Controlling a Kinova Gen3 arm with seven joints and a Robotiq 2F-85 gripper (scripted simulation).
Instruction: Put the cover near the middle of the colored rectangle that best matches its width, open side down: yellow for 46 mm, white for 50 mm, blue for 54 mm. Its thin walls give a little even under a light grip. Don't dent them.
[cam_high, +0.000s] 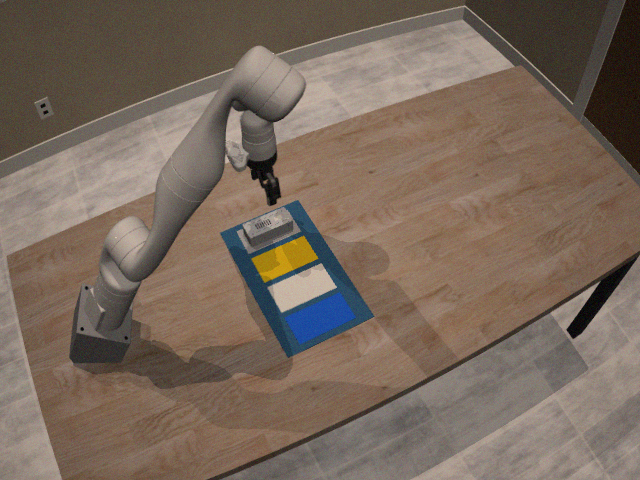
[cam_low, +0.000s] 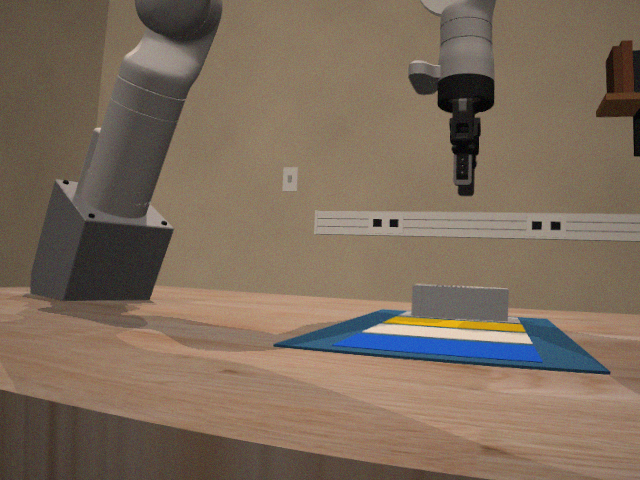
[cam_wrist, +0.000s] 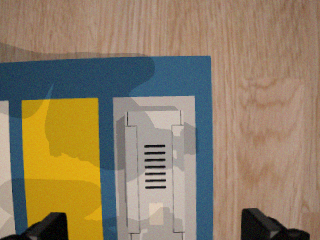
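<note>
My gripper is now 15 cm above the cover. Round my hand: blue rectangle (6 cm behind, 28 cm to the right, 17 cm below); yellow rectangle (2 cm behind, 9 cm to the right, 17 cm below).
</note>
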